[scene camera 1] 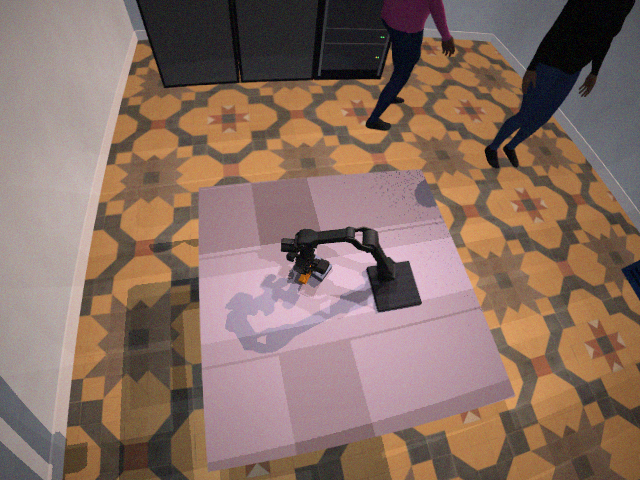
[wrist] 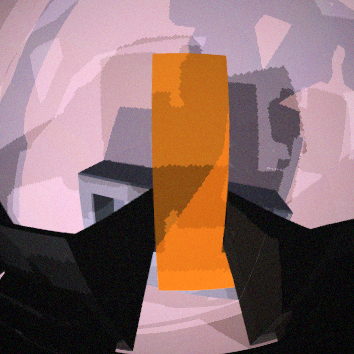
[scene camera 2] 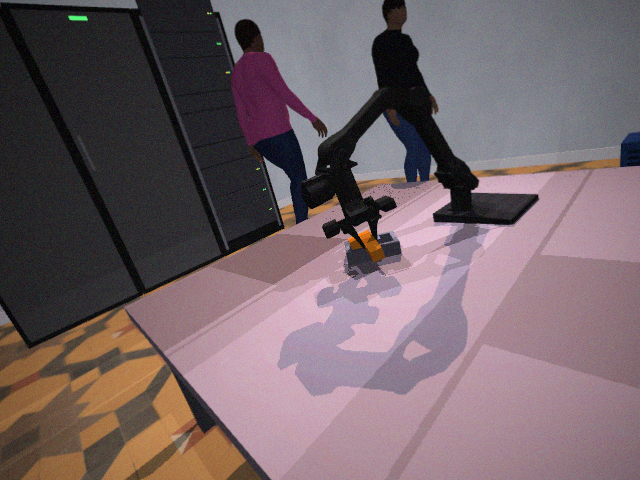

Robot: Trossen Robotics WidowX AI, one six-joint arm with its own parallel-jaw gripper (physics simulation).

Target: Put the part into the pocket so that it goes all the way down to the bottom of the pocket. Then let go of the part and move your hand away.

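Where they show: gripper, fingertip midpoint: [wrist: 186,195] [scene camera 2: 370,246]; arm's base, link origin: [scene camera 1: 384,275] [scene camera 2: 461,207].
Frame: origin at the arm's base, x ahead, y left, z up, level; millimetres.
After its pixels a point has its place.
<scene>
The orange part [scene camera 1: 304,278] {x 367, y -99, z 33 mm} [scene camera 2: 376,252] {x 382, y -92, z 24 mm} [wrist: 190,135] {x 358, y -115, z 35 mm} is a long block, tilted in scene camera 2. My gripper [scene camera 1: 307,272] {x 331, y -136, z 16 mm} [scene camera 2: 370,243] {x 331, y -136, z 16 mm} [wrist: 186,195] {x 331, y -136, z 16 mm} is shut on it, with a finger on each side. The grey pocket block [scene camera 1: 325,272] {x 261, y -103, z 12 mm} [scene camera 2: 394,249] {x 298, y -89, z -7 mm} [wrist: 107,168] {x 297, y -88, z -4 mm} sits on the table under and behind the part. Its edges show on both sides of the part in the wrist view, with a dark opening at left. The part overlaps the block in all views. The part and fingers hide much of the pocket, and I cannot tell whether the part's lower end is inside it.
The pink table [scene camera 1: 248,408] {x 752, y 322, z -23 mm} [scene camera 2: 232,413] {x 828, y -110, z -24 mm} carries the arm's black base [scene camera 1: 395,291] {x -18, y 89, z -5 mm} [scene camera 2: 501,206] {x -5, y 106, z -7 mm} to the right of the block. The arm's shadow falls across the table. Dark cabinets [scene camera 1: 188,41] [scene camera 2: 93,129] and two people stand beyond the table.
</scene>
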